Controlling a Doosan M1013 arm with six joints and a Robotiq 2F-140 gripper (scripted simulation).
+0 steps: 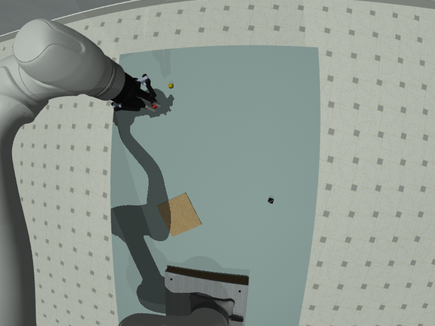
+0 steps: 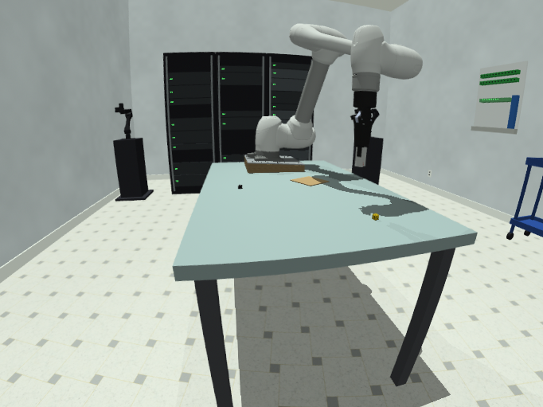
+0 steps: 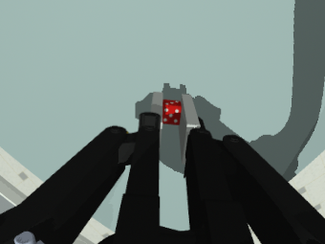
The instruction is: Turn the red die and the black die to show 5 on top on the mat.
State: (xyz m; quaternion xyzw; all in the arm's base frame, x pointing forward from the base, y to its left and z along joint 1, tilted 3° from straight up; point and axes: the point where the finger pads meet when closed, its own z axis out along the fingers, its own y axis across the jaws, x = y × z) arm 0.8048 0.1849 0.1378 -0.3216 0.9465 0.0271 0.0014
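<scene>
The tan mat is 40 cm behind my hand, 18 cm below it and 4 cm to the right of it. The rest, counted from my hand: black die: 39 cm to the right, 32 cm behind, 18 cm below; then yellow die: 18 cm below, 11 cm ahead, 1 cm to the left; then red die: 3 cm below.
</scene>
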